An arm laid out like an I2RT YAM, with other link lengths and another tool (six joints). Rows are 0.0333 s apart.
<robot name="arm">
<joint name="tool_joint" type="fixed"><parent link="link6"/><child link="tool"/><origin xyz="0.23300 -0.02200 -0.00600" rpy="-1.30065 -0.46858 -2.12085"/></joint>
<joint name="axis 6" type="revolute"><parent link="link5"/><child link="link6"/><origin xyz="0.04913 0.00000 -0.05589"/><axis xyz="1 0 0"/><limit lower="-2.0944" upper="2.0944"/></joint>
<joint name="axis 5" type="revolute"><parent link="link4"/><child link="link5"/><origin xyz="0.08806 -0.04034 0.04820"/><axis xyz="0 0 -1"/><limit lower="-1.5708" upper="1.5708"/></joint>
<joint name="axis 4" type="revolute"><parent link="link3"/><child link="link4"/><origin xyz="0.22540 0.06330 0.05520"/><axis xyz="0 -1 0"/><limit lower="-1.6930" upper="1.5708"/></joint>
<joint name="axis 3" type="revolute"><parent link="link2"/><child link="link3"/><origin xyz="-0.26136 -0.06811 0.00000"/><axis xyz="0 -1 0"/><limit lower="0.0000" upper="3.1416"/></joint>
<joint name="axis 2" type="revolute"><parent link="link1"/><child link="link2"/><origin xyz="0.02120 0.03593 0.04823"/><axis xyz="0 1 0"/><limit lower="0.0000" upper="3.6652"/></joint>
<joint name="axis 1" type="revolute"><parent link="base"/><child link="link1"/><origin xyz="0.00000 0.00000 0.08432"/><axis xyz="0 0 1"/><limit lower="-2.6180" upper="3.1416"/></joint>
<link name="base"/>
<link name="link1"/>
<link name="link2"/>
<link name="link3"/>
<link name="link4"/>
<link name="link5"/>
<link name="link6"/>
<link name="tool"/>
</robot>
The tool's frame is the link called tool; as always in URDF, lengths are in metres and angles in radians.
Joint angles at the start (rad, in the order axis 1, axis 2, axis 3, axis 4, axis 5, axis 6):
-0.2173 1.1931 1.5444 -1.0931 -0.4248 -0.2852
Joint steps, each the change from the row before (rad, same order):
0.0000 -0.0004 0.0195 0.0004 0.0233 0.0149
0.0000 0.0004 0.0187 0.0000 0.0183 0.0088
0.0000 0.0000 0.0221 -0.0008 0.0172 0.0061
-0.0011 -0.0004 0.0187 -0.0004 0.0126 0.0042
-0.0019 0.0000 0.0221 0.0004 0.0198 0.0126
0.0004 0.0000 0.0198 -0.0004 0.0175 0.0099
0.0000 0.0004 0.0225 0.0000 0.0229 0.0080
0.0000 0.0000 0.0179 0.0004 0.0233 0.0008
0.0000 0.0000 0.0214 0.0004 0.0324 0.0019
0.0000 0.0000 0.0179 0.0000 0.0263 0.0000
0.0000 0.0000 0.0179 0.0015 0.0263 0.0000
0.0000 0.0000 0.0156 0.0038 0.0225 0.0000
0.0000 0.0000 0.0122 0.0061 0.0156 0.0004
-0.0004 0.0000 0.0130 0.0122 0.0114 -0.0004
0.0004 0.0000 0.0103 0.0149 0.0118 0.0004
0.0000 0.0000 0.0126 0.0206 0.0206 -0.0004
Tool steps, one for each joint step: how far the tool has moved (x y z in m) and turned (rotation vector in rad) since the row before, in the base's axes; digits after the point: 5 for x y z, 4 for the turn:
0.00217 -0.00687 0.00735 -0.0084 -0.0128 -0.0265
0.00195 -0.00548 0.00716 -0.0089 -0.0133 -0.0192
0.00187 -0.00518 0.00888 -0.0106 -0.0172 -0.0169
0.00139 -0.00425 0.00795 -0.0084 -0.0158 -0.0134
0.00154 -0.00664 0.00922 -0.0065 -0.0173 -0.0248
0.00106 -0.00499 0.00820 -0.0062 -0.0152 -0.0193
0.00110 -0.00671 0.00939 -0.0110 -0.0177 -0.0231
0.00066 -0.00677 0.00778 -0.0160 -0.0150 -0.0198
0.00032 -0.00933 0.00933 -0.0202 -0.0173 -0.0283
-0.00009 -0.00753 0.00792 -0.0173 -0.0145 -0.0224
-0.00010 -0.00755 0.00854 -0.0172 -0.0160 -0.0227
0.00012 -0.00652 0.00836 -0.0150 -0.0165 -0.0196
0.00054 -0.00463 0.00764 -0.0108 -0.0163 -0.0139
0.00157 -0.00382 0.01014 -0.0109 -0.0234 -0.0104
0.00181 -0.00366 0.00982 -0.0101 -0.0235 -0.0104
0.00186 -0.00639 0.01296 -0.0158 -0.0305 -0.0187

